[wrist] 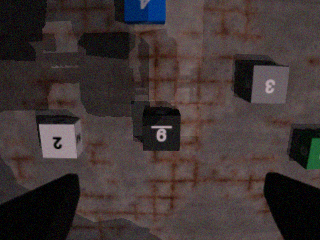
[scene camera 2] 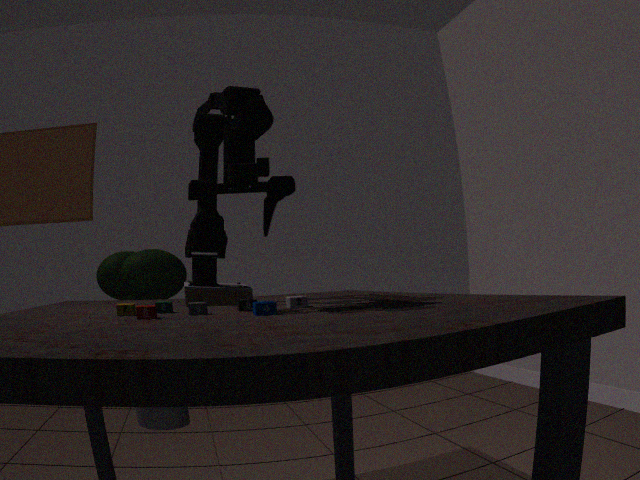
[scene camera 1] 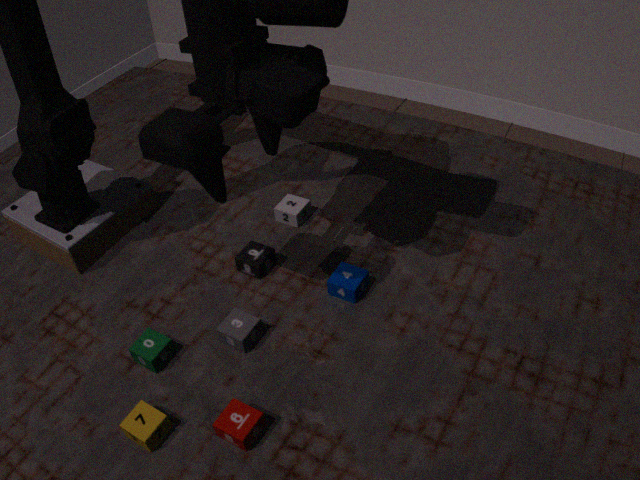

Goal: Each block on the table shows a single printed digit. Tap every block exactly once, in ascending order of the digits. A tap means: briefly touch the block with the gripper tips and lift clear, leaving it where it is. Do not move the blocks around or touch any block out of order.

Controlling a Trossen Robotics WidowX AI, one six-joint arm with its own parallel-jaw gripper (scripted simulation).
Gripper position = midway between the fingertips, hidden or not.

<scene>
My gripper (scene camera 1: 247, 176) is open, holding nothing. Also in view: a red block (scene camera 1: 240, 424), a yellow block (scene camera 1: 145, 425), a grey block (wrist: 263, 83), a green block (scene camera 1: 152, 349), a blue block (scene camera 1: 348, 282) and a white block (wrist: 60, 137).
My gripper is seen too in the wrist view (wrist: 173, 184) and in scene camera 2 (scene camera 2: 241, 237). The wrist view misses the red block: it is out of frame. The wrist view misses the yellow block: it is out of frame.
</scene>
